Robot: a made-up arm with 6 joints. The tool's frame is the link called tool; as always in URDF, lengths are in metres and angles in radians. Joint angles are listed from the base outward. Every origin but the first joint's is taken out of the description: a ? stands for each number. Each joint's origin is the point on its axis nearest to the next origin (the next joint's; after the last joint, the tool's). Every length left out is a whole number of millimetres.
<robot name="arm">
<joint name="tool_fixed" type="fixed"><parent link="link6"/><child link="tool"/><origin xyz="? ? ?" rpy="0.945 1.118 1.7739"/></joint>
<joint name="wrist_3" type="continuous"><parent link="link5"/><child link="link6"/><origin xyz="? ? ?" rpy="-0.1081 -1.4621 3.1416"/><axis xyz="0 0 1"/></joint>
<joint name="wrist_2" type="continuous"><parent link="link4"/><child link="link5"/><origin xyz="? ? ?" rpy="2.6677 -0.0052 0.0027"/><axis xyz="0 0 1"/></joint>
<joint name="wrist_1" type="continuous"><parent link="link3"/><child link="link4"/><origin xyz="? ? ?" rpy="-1.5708 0 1.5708"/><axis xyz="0 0 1"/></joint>
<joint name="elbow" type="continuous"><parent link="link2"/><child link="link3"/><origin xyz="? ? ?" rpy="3.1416 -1.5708 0"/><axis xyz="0 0 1"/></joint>
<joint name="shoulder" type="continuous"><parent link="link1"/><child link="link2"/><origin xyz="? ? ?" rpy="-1.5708 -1.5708 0"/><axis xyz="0 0 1"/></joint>
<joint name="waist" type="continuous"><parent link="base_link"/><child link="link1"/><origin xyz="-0.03 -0.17 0.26" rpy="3.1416 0 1.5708"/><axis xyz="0 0 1"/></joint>
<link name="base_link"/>
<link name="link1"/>
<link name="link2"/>
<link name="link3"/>
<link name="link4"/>
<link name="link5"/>
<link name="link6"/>
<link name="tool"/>
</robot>
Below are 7 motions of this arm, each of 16 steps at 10 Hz.
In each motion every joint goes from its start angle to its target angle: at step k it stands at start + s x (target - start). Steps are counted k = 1, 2, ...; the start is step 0. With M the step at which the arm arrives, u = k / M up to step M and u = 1 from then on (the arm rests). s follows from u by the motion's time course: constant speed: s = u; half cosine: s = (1 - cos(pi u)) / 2; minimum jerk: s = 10 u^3 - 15 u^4 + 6 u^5.
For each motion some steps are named. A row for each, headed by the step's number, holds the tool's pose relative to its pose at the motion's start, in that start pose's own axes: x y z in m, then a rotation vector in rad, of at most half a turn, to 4 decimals.
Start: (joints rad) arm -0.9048 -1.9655 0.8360 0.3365 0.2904 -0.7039
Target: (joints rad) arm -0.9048 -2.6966 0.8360 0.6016 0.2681 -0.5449
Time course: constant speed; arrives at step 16
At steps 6, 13, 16:
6: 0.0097 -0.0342 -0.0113 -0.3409 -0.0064 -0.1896
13: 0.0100 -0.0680 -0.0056 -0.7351 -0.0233 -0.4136
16: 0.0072 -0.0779 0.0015 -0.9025 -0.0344 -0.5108

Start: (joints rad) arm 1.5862 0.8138 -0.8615 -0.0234 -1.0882 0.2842
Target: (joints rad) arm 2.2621 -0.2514 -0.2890 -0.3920 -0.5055 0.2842
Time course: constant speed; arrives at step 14
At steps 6, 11, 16:
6: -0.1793 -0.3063 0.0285 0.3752 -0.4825 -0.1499
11: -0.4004 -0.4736 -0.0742 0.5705 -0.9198 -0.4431
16: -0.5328 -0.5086 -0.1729 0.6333 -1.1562 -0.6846

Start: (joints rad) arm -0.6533 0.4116 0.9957 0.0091 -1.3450 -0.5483
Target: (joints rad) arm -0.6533 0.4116 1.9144 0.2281 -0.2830 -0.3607
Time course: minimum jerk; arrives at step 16
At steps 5, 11, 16:
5: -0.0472 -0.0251 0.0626 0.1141 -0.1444 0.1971
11: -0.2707 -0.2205 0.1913 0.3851 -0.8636 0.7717
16: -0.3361 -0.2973 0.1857 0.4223 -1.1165 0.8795

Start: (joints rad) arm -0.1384 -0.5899 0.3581 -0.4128 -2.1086 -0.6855
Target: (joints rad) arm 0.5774 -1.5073 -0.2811 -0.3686 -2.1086 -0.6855
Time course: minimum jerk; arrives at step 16
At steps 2, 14, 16:
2: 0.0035 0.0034 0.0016 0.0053 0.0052 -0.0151
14: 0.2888 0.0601 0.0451 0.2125 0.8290 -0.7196
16: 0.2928 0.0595 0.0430 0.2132 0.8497 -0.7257

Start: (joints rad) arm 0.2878 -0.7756 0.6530 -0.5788 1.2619 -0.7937
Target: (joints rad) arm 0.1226 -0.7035 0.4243 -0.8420 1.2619 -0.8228
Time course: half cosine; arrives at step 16
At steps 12, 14, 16:
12: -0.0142 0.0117 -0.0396 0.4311 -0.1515 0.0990
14: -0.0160 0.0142 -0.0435 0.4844 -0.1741 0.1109
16: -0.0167 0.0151 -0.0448 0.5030 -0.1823 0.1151

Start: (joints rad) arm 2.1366 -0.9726 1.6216 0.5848 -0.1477 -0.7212
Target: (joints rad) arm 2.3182 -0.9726 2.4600 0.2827 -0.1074 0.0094
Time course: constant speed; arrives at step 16
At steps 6, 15, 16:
6: -0.0994 0.0319 0.1509 -0.1088 -0.2189 0.1947
15: -0.3514 0.0495 0.2899 -0.4162 -0.6476 0.3449
16: -0.3845 0.0500 0.2956 -0.4590 -0.7000 0.3473

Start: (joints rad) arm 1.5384 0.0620 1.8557 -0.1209 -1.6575 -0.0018
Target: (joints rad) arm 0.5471 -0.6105 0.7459 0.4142 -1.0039 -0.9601
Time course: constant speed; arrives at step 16
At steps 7, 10, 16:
7: 0.2040 0.2028 -0.1536 -0.3852 0.0729 -0.3964
10: 0.2723 0.1973 -0.2691 -0.5836 0.0401 -0.5316
16: 0.3279 0.0330 -0.4449 -1.0283 -0.1213 -0.6696

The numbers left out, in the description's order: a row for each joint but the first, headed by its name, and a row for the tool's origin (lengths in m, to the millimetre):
tool: 0.052 0.003 0
wrist_3: -0.104 -0.104 0
wrist_2: -0.2 0.078 0
wrist_1: 0.244 -0.1 0
elbow: -0.07 -0.06 0
shoulder: 0.08 -0.25 0

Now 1 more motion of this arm.
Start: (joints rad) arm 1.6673 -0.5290 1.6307 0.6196 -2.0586 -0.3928
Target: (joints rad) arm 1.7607 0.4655 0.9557 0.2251 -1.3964 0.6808
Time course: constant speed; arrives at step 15
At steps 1, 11, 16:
1: 0.0098 0.0332 -0.0012 -0.1408 0.0335 0.0531
11: 0.0105 0.2844 -0.1913 -1.5310 0.4132 0.8505
16: -0.0675 0.2898 -0.2932 -2.0166 0.4908 1.3511

